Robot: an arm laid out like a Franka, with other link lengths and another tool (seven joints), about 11 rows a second.
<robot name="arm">
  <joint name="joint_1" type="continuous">
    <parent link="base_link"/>
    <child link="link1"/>
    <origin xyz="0 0 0.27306"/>
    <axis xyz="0 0 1"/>
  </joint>
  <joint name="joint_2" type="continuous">
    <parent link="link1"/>
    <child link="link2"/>
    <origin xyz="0 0 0"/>
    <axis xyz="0 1 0"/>
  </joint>
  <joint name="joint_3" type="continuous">
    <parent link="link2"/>
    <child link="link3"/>
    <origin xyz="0 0 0.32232"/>
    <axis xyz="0 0 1"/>
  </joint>
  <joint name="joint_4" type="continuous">
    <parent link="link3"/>
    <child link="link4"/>
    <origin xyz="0.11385 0 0"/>
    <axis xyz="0 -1 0"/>
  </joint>
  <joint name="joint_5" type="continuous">
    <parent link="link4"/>
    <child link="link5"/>
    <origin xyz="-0.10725 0 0.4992"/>
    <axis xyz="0 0 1"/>
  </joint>
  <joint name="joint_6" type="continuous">
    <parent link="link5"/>
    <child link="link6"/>
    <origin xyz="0 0 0"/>
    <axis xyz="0 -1 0"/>
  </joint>
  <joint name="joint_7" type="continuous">
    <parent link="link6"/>
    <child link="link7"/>
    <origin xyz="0.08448 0 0"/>
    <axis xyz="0 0 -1"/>
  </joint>
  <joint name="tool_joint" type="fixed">
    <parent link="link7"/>
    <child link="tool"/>
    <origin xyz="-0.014 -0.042 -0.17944" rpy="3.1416 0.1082 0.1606"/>
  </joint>
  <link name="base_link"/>
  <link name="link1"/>
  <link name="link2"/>
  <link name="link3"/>
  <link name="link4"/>
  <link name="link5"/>
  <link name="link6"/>
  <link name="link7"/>
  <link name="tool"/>
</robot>
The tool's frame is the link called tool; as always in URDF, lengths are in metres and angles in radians. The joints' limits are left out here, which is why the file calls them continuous.
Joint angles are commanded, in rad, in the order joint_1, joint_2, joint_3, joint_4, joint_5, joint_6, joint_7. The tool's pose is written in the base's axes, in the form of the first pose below.
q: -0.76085 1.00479 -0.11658 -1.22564 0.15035 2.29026 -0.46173
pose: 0.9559, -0.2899, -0.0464, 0.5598; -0.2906, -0.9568, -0.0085, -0.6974; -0.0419, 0.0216, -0.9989, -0.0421; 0, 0, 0, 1
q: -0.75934 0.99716 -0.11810 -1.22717 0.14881 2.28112 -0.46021
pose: 0.9558, -0.2897, -0.0493, 0.5602; -0.2904, -0.9569, -0.0070, -0.6974; -0.0451, 0.0210, -0.9988, -0.0370; 0, 0, 0, 1
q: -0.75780 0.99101 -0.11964 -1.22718 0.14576 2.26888 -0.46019
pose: 0.9563, -0.2870, -0.0551, 0.5603; -0.2877, -0.9577, -0.0042, -0.6971; -0.0515, 0.0198, -0.9985, -0.0325; 0, 0, 0, 1
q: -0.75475 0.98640 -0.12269 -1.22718 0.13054 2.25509 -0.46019
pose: 0.9584, -0.2765, -0.0714, 0.5596; -0.2776, -0.9607, -0.0066, -0.6970; -0.0668, 0.0262, -0.9974, -0.0289; 0, 0, 0, 1
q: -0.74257 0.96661 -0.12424 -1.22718 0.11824 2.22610 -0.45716
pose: 0.9616, -0.2613, -0.0836, 0.5675; -0.2627, -0.9649, -0.0059, -0.6917; -0.0791, 0.0276, -0.9965, -0.0137; 0, 0, 0, 1
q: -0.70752 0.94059 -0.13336 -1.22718 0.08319 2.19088 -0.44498
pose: 0.9679, -0.2246, -0.1130, 0.5856; -0.2286, -0.9732, -0.0241, -0.6786; -0.1045, 0.0492, -0.9933, 0.0083; 0, 0, 0, 1
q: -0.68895 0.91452 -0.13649 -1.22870 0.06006 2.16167 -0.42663
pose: 0.9682, -0.2145, -0.1288, 0.5956; -0.2206, -0.9748, -0.0346, -0.6708; -0.1182, 0.0619, -0.9911, 0.0290; 0, 0, 0, 1
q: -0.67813 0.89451 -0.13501 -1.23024 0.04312 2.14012 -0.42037
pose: 0.9697, -0.2013, -0.1384, 0.6030; -0.2087, -0.9771, -0.0414, -0.6649; -0.1269, 0.0690, -0.9895, 0.0445; 0, 0, 0, 1
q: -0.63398 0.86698 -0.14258 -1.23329 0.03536 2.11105 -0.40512
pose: 0.9736, -0.1755, -0.1459, 0.6269; -0.1844, -0.9816, -0.0495, -0.6416; -0.1345, 0.0750, -0.9881, 0.0656; 0, 0, 0, 1
